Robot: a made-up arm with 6 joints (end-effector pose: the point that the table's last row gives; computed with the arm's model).
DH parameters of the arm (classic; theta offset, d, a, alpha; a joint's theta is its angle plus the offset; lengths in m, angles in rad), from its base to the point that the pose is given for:
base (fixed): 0.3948 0 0.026 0
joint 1: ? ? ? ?
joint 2: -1.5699 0 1.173 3.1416
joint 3: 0.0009 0 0.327 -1.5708
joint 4: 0 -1.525 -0.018 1.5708
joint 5: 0 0.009 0.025 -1.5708
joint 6: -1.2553 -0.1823 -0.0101 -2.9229
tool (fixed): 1.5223 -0.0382 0 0
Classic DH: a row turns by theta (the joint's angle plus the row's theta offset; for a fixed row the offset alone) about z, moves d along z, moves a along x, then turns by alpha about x.
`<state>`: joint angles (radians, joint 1 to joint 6).
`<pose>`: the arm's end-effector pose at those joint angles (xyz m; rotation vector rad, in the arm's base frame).
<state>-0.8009 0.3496 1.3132 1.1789 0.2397 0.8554</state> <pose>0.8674 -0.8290 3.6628 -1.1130 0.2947 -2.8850</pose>
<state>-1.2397 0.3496 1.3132 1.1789 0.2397 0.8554</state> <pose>0.4310 -1.1078 3.6628 0.9273 -0.4806 2.5653</pose>
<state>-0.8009 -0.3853 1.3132 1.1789 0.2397 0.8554</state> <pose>-0.5685 0.6521 3.6882 0.3245 0.4727 2.9826</pose>
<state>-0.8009 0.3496 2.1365 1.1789 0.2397 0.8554</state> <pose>-0.0791 0.1473 3.6469 0.2263 0.5592 2.9601</pose>
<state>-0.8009 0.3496 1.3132 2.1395 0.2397 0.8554</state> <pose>0.8897 -0.8386 3.6473 1.1547 -0.1328 1.9544</pose>
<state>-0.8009 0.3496 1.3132 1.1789 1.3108 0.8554</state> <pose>0.8657 -0.6988 3.5914 -1.3946 -1.1574 -2.3041</pose>
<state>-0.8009 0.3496 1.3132 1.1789 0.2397 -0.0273</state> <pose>0.8768 -0.8305 3.6571 -0.6932 0.3714 -2.0968</pose>
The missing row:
joint 1: -0.3948 0.996 0.125 -1.5708
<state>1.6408 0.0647 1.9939 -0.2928 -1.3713 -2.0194</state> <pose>0.0186 -0.5157 3.5915 0.0427 -1.4715 -2.5295</pose>
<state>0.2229 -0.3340 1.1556 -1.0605 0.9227 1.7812</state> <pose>-0.4304 -0.2020 3.7249 0.8040 0.0023 -0.9281</pose>
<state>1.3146 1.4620 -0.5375 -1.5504 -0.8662 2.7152</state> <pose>0.1446 0.8936 -0.4991 2.3601 -0.6920 -1.5117</pose>
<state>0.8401 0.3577 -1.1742 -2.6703 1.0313 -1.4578</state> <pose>0.6124 0.5798 0.5310 2.1074 0.1006 -0.6414</pose>
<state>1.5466 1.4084 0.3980 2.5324 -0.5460 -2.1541</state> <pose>0.1166 2.4995 -0.0265 -1.7960 0.8068 0.3144</pose>
